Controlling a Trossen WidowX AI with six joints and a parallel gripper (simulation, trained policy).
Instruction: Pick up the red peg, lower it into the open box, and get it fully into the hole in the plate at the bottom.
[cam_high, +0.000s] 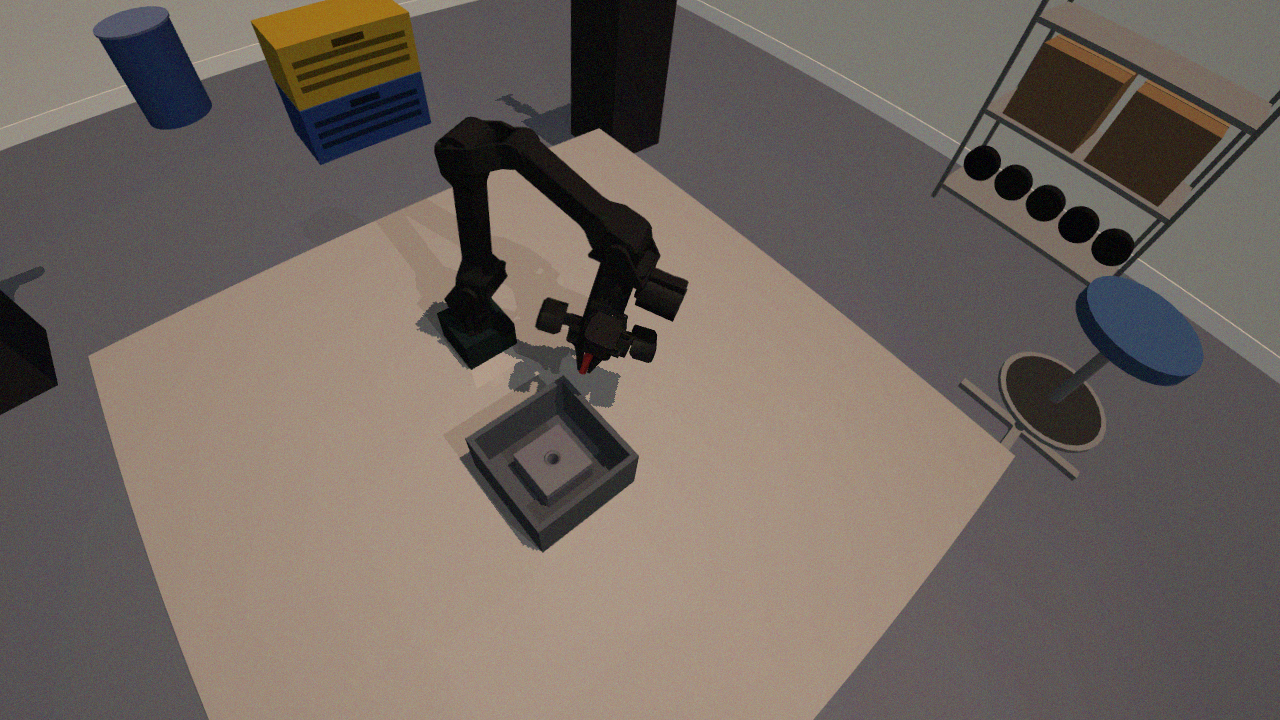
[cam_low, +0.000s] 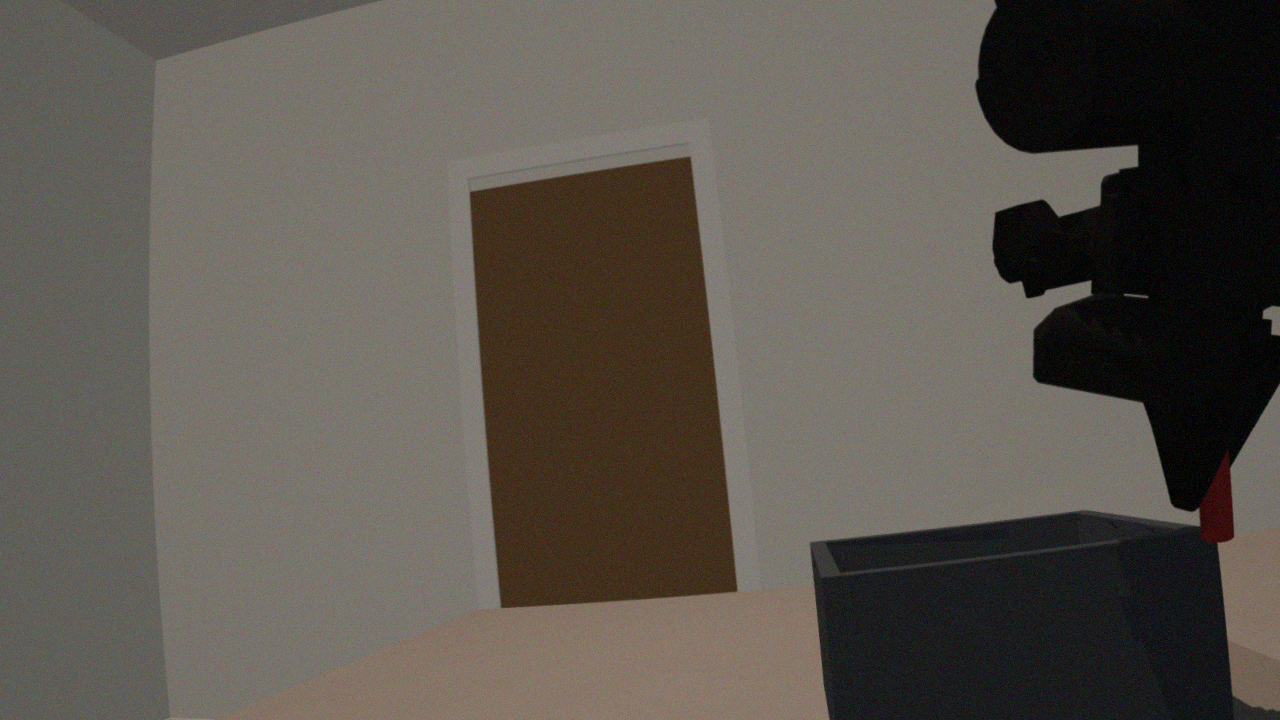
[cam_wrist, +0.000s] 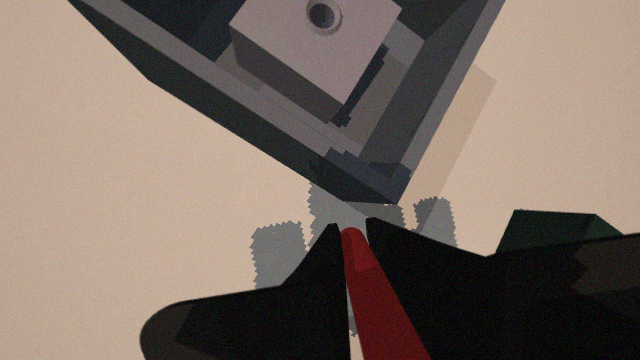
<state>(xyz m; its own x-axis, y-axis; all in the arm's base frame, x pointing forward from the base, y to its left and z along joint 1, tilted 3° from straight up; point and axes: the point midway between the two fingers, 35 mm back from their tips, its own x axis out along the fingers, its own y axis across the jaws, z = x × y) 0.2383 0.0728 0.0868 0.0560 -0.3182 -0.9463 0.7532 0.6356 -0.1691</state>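
Now: gripper tip 20 mm below the red peg, 10 mm to the right of it and 10 mm past it. From my gripper tip the other things lie so: grey plate: 120 mm to the right, 70 mm below, 70 mm ahead; grey box: 120 mm to the right, 90 mm below, 70 mm ahead.
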